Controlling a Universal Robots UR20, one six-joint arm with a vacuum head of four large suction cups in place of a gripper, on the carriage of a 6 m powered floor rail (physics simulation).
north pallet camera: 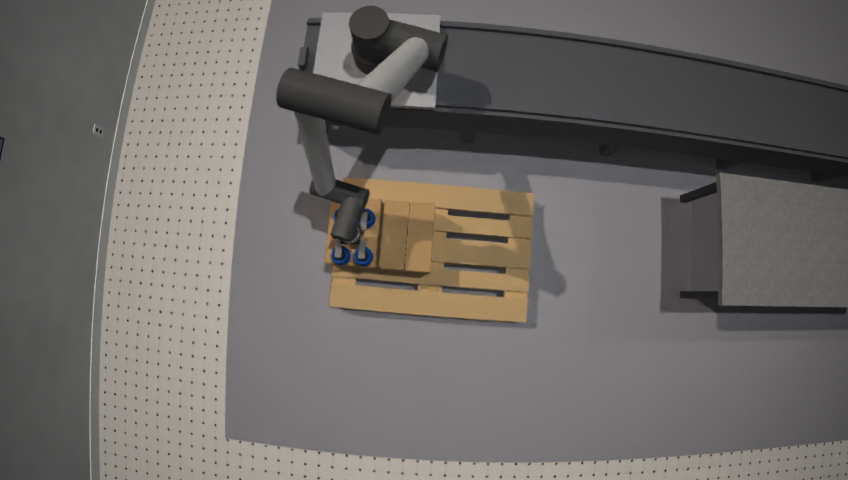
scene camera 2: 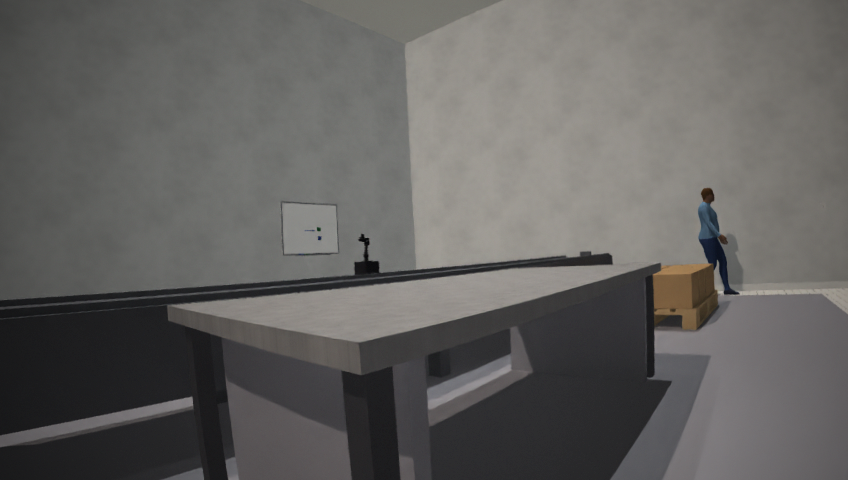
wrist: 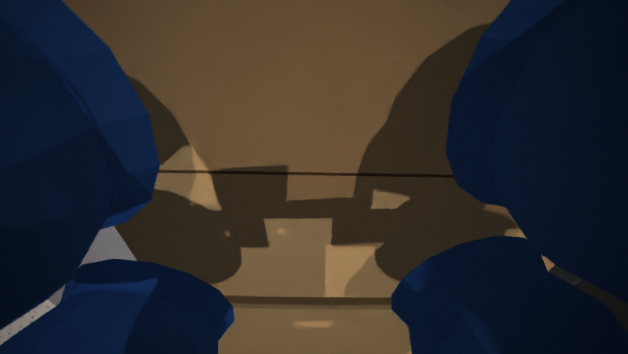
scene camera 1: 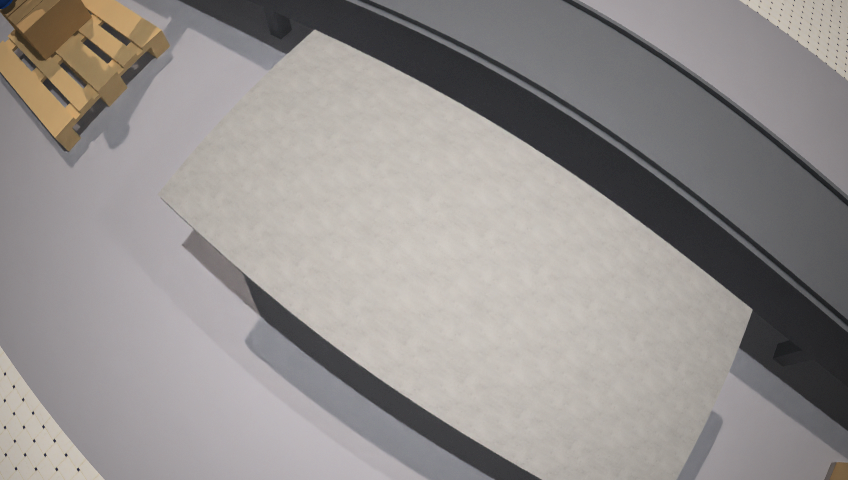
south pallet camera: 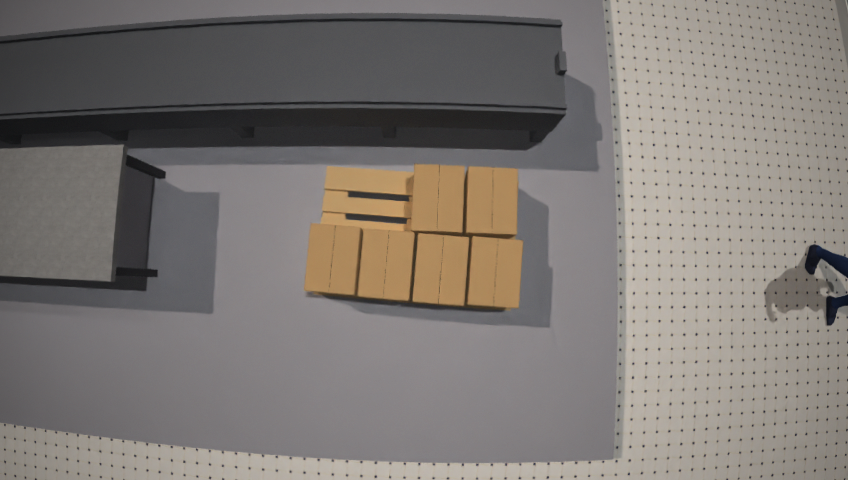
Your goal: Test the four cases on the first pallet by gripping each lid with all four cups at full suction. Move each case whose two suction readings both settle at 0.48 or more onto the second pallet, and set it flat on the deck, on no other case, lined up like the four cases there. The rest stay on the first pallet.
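Places are measured from the arm's base along level axes (x ahead, y left, z up), in millimetres.
Pixels of known places: end effector, tool point: (wrist: 309,235).
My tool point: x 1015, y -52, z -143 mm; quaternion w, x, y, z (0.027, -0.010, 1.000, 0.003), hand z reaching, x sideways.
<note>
Behind a point stands the place of what it marks.
My suction head (north pallet camera: 352,236) {y -52, x 1015, z -143 mm} (wrist: 312,215) {y -52, x 1015, z -143 mm} is over the leftmost cardboard case (north pallet camera: 373,237) {y 52, x 1005, z -178 mm} (wrist: 300,90) {y -114, x 1019, z -179 mm} on the first pallet (north pallet camera: 428,306) {y 379, x 1374, z -427 mm} (scene camera 1: 113,89) {y 986, x 1042, z -501 mm}. Its four blue cups sit very close above or on the lid; the views do not show whether they touch or hold it. The case stands upright on the deck, directly beside a second case (north pallet camera: 421,237) {y 316, x 990, z -178 mm}. On the second pallet (south pallet camera: 368,178) {y 5319, x 612, z -425 mm} (scene camera 2: 690,321) {y 5008, x 1293, z -514 mm}, several cases stand flat: a front row of four, including the front left case (south pallet camera: 333,258) {y 5172, x 1125, z -179 mm}, and two behind at the right, a case (south pallet camera: 439,198) {y 5753, x 777, z -179 mm} and the corner case (south pallet camera: 492,200) {y 6050, x 781, z -179 mm}.
The deck's right part on the first pallet and its back left on the second hold no case. A grey table (scene camera 1: 446,237) {y 2925, x 890, z -40 mm} (scene camera 2: 416,297) {y 2534, x 998, z -40 mm} (north pallet camera: 779,237) {y 2554, x 870, z -40 mm} (south pallet camera: 59,214) {y 3501, x 919, z -40 mm} stands between the pallets. The rail (north pallet camera: 595,77) (south pallet camera: 285,65) runs behind them. A person (scene camera 2: 708,223) stands beyond the second pallet.
</note>
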